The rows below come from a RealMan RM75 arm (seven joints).
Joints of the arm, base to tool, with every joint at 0 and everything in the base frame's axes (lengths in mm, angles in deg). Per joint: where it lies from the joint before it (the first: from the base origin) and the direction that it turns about. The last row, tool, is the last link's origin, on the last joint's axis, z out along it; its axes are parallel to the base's.
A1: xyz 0 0 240.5 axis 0 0 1
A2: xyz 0 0 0 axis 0 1 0
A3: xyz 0 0 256 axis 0 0 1
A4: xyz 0 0 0 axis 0 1 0
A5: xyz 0 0 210 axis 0 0 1
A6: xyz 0 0 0 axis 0 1 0
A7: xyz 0 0 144 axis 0 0 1
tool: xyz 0 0 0
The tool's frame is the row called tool.
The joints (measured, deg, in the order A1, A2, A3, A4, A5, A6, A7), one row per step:
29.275 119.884 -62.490 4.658 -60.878 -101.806 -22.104
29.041 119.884 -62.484 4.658 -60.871 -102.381 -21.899
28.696 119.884 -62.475 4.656 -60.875 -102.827 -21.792
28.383 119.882 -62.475 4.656 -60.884 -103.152 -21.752
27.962 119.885 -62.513 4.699 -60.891 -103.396 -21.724
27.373 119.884 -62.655 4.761 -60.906 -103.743 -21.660
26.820 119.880 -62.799 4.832 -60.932 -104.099 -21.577
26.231 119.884 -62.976 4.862 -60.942 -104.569 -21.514
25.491 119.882 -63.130 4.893 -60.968 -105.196 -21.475
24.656 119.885 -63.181 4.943 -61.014 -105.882 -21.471
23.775 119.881 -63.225 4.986 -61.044 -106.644 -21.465
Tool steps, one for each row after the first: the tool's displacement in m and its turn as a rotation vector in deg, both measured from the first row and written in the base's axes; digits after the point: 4 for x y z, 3 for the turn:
0.0001 -0.0017 0.0009 -0.061 0.521 0.078
0.0010 -0.0037 0.0016 -0.069 0.896 -0.001
0.0019 -0.0054 0.0021 -0.053 1.142 -0.100
0.0034 -0.0077 0.0024 -0.095 1.323 -0.374
0.0054 -0.0111 0.0026 -0.240 1.552 -0.719
0.0073 -0.0144 0.0028 -0.412 1.794 -1.029
0.0091 -0.0180 0.0032 -0.540 2.099 -1.250
0.0112 -0.0224 0.0038 -0.611 2.504 -1.510
0.0135 -0.0272 0.0047 -0.586 2.975 -1.867
0.0159 -0.0323 0.0058 -0.516 3.502 -2.224

